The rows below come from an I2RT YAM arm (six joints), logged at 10 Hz.
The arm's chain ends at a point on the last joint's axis. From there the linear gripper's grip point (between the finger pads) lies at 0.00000 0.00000 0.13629 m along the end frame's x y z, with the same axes.
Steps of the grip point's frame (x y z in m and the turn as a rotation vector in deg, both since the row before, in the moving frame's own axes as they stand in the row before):
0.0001, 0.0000, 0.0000, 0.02, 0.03, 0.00
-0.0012, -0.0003, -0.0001, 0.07, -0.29, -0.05
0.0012, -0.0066, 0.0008, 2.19, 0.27, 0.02
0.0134, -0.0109, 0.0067, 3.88, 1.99, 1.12
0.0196, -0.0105, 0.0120, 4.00, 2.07, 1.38
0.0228, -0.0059, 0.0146, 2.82, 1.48, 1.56
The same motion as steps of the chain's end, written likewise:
0.0000, 0.0000, 0.0000, 0.02, 0.03, 0.00
-0.0005, -0.0001, -0.0001, 0.07, -0.29, -0.05
0.0006, -0.0014, 0.0009, 2.19, 0.27, 0.02
0.0086, -0.0017, 0.0071, 3.88, 1.99, 1.12
0.0146, -0.0011, 0.0124, 4.00, 2.07, 1.38
0.0192, 0.0008, 0.0148, 2.82, 1.48, 1.56

